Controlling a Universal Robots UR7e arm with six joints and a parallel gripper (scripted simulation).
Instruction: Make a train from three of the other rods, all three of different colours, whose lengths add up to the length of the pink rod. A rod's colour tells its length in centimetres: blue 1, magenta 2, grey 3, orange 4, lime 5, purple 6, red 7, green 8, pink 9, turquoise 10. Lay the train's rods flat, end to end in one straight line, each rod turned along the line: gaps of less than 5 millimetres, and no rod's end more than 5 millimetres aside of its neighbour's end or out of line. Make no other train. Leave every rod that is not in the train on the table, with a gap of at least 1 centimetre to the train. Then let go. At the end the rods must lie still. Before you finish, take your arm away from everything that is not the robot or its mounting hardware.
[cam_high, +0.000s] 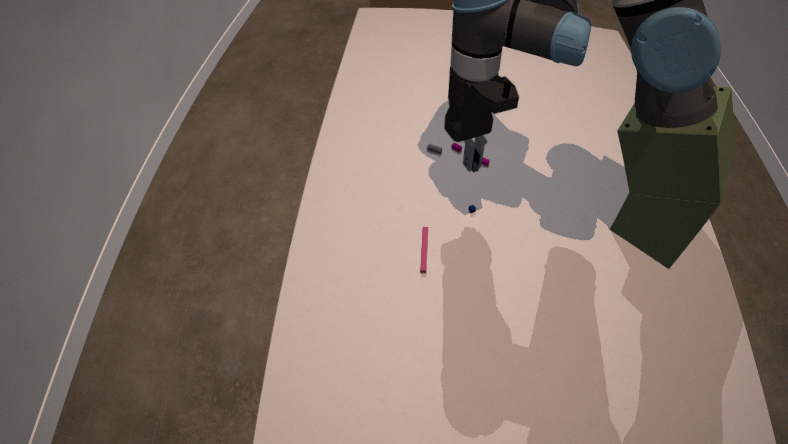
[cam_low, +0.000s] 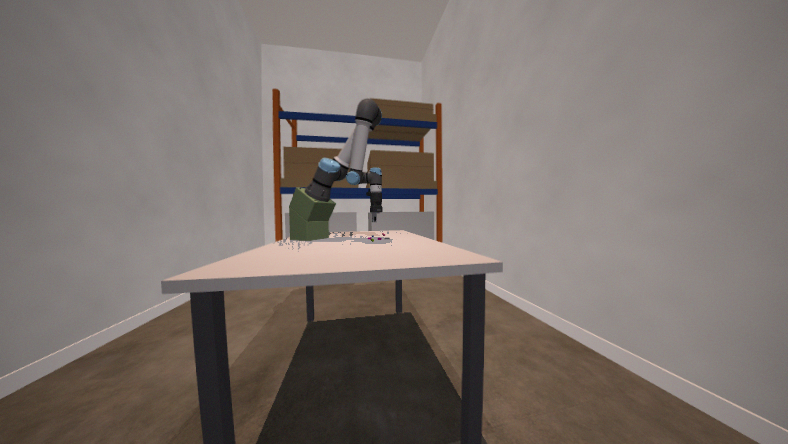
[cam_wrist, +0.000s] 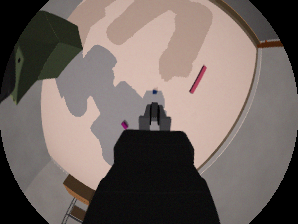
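Now: hand 10 mm past the blue rod, 20 mm to the right of it and 110 mm above it. Also, from my hand: lime rod: 20 mm behind, 190 mm to the right, 110 mm below; pink rod: 70 mm ahead, 120 mm to the left, 110 mm below; magenta rod: 30 mm behind, 110 mm to the right, 110 mm below.
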